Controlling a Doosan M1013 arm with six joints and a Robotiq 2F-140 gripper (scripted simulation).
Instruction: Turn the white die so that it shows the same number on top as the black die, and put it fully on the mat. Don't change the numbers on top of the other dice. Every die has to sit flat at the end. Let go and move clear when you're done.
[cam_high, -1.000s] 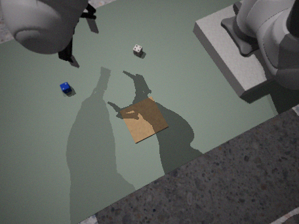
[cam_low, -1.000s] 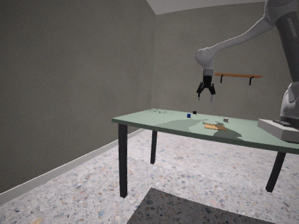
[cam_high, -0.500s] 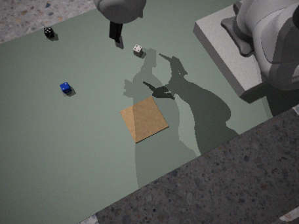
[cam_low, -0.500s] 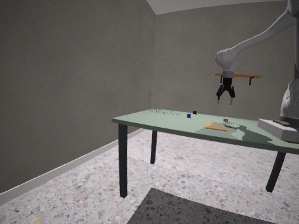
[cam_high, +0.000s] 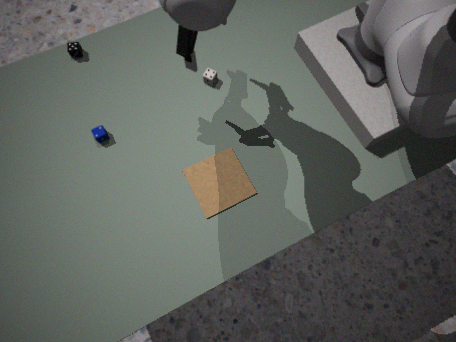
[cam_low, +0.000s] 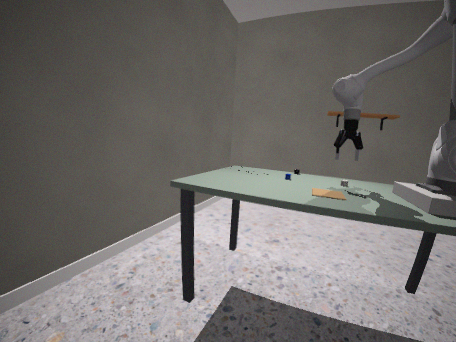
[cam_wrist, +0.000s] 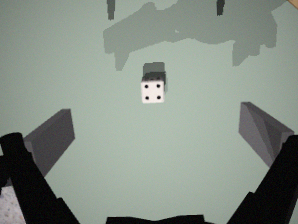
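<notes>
Now: hand 140 mm above the white die. The rest, counted from my hand: brown mat (90 mm ahead, 280 mm to the left, 150 mm below); blue die (320 mm ahead, 40 mm to the left, 140 mm below); black die (310 mm ahead, 230 mm to the right, 140 mm below).
</notes>
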